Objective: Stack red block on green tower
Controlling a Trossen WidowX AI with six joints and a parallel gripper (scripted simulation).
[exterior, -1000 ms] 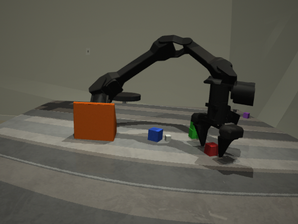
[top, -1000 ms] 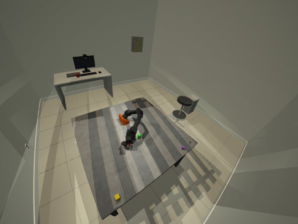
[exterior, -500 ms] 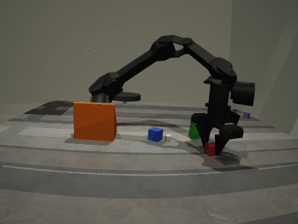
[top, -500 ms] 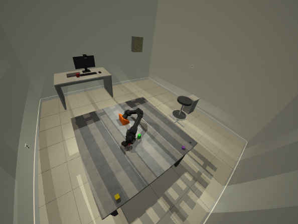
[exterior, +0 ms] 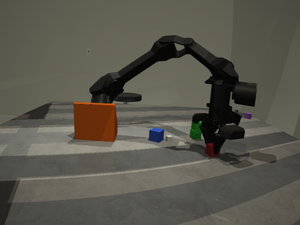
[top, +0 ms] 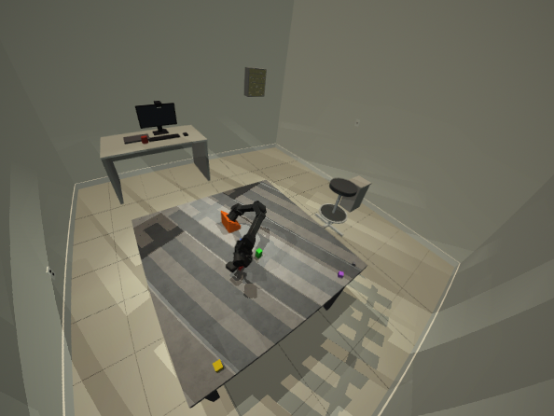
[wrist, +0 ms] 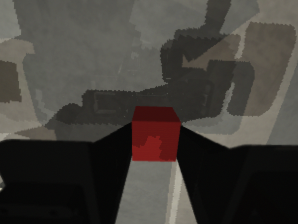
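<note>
Right now the small white cube is 11 cm behind my gripper tip and 12 cm to the left of it. Round my gripper tip: blue cube: 16 cm behind, 13 cm to the left, 1 cm above; red block: 1 cm above; yellow cube: 40 cm ahead, 38 cm to the right, 1 cm above.
</note>
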